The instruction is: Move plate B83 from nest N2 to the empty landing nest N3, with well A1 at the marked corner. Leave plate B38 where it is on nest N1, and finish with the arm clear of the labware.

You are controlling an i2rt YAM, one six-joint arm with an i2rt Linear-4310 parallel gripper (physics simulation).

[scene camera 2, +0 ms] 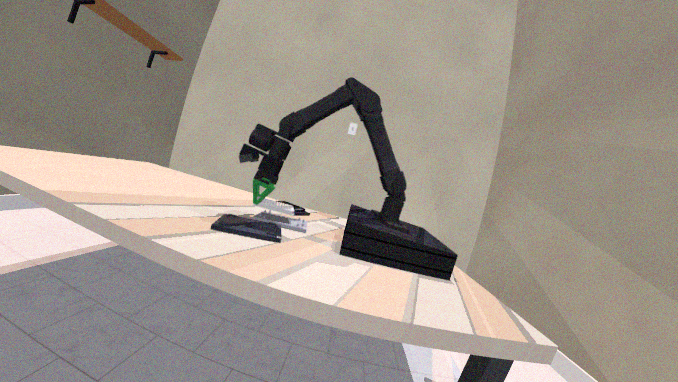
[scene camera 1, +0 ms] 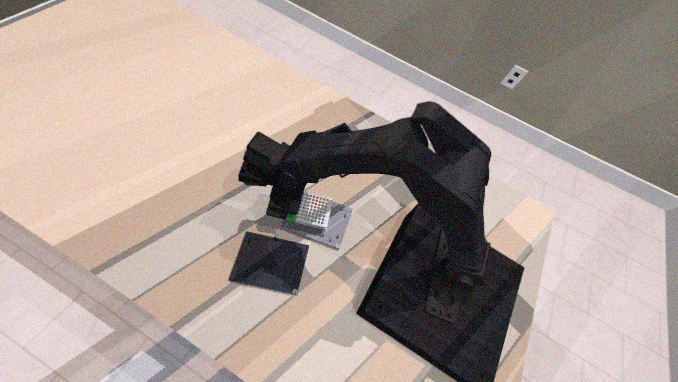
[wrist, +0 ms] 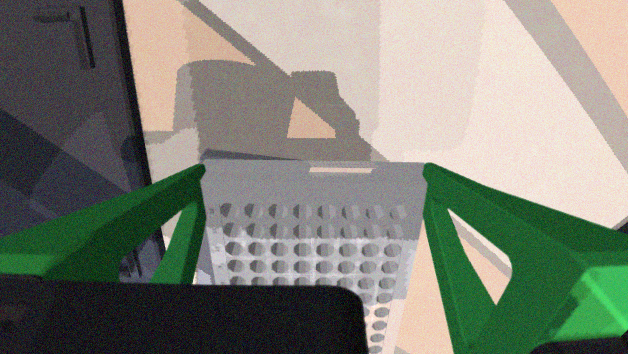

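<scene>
My gripper (scene camera 1: 290, 217) (scene camera 2: 259, 198) (wrist: 314, 177) has green fingers and is shut on the short end of plate B83 (scene camera 1: 315, 208) (scene camera 2: 280, 205) (wrist: 307, 237), a light grey well plate. The plate hangs just above the light grey nest N2 (scene camera 1: 339, 229) (scene camera 2: 294, 223), over its left part. The dark, empty nest N3 (scene camera 1: 268, 263) (scene camera 2: 246, 227) (wrist: 52, 109) lies flat to the front left of it. A dark plate, probably B38 (scene camera 2: 299, 208), shows behind the held plate in scene camera 2. In scene camera 1 the arm hides it.
The arm's black base (scene camera 1: 440, 304) (scene camera 2: 398, 239) stands to the right of the nests. The table's front edge (scene camera 2: 265, 294) curves past the nests. A wooden shelf (scene camera 2: 134, 30) hangs on the wall at the upper left.
</scene>
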